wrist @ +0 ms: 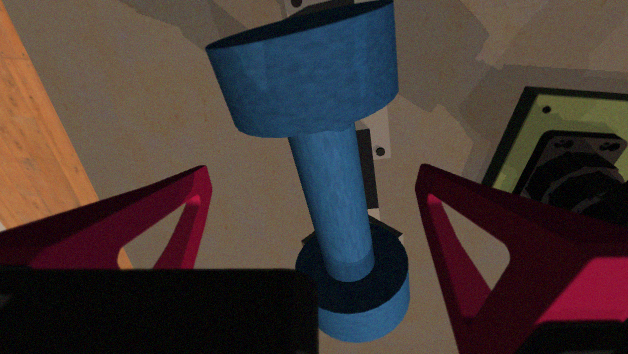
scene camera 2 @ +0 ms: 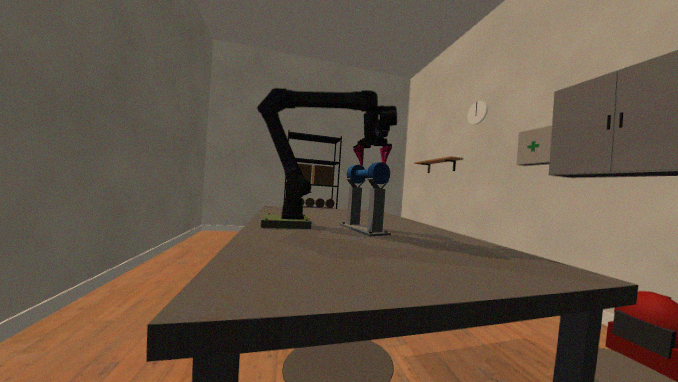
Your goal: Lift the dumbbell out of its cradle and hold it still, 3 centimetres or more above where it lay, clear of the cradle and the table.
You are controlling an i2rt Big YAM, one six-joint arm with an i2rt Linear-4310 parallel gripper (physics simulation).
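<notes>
The blue dumbbell (scene camera 2: 362,173) (wrist: 336,200) lies level across the tops of the two grey posts of its cradle (scene camera 2: 377,210) (wrist: 382,131), which stands on the table (scene camera 2: 320,270) (wrist: 150,125). My gripper (scene camera 2: 372,163) (wrist: 313,176) is open, with its magenta fingers pointing down. In the wrist view the dumbbell's handle runs between the two fingers, with a gap on each side. In the scene view the fingertips are at about the height of the upper part of the dumbbell's heads. Whether they touch it cannot be told there.
The arm's green base plate (scene camera 2: 286,224) (wrist: 575,115) is on the table to the left of the cradle in the scene view. A shelf rack (scene camera 2: 340,172) stands behind. A wall shelf (scene camera 2: 439,160), a first-aid box (scene camera 2: 533,154) and a cabinet (scene camera 2: 582,132) are on the right wall.
</notes>
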